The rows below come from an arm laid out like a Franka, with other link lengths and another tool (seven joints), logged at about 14 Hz.
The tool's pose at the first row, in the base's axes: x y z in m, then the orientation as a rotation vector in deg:
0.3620, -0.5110, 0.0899, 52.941, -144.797, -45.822
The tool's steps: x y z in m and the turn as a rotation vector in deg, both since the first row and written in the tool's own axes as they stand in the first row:
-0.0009, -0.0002, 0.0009, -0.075, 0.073, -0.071
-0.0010, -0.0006, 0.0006, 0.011, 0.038, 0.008
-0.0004, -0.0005, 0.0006, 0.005, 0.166, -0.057
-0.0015, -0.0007, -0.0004, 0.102, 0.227, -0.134
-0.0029, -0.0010, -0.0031, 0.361, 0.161, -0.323
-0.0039, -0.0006, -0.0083, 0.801, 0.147, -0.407
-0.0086, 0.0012, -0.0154, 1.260, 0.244, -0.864
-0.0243, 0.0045, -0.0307, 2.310, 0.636, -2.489
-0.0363, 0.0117, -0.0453, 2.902, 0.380, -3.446
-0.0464, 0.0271, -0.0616, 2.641, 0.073, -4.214
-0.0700, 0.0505, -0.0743, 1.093, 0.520, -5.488
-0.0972, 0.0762, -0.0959, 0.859, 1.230, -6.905
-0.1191, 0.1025, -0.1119, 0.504, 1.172, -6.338
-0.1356, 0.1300, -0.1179, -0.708, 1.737, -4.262
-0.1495, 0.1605, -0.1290, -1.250, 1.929, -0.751
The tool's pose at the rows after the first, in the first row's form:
0.3623, -0.5102, 0.0890, 53.024, -144.669, -45.885
0.3627, -0.5105, 0.0890, 52.940, -144.774, -45.782
0.3622, -0.5108, 0.0891, 53.047, -144.643, -45.724
0.3636, -0.5106, 0.0896, 53.192, -144.631, -45.591
0.3661, -0.5109, 0.0914, 53.515, -144.798, -45.382
0.3691, -0.5120, 0.0956, 53.765, -145.061, -44.890
0.3751, -0.5105, 0.1018, 54.539, -145.136, -44.411
0.3923, -0.5039, 0.1140, 57.109, -144.978, -43.365
0.4046, -0.4970, 0.1285, 58.540, -145.274, -43.091
0.4124, -0.4869, 0.1496, 59.440, -145.148, -43.828
0.4245, -0.4613, 0.1711, 60.702, -143.409, -45.767
0.4424, -0.4352, 0.2006, 62.605, -142.182, -45.975
0.4534, -0.4102, 0.2267, 61.726, -142.203, -46.280
0.4551, -0.3842, 0.2462, 58.650, -141.634, -46.760
0.4559, -0.3599, 0.2719, 53.861, -142.162, -46.255

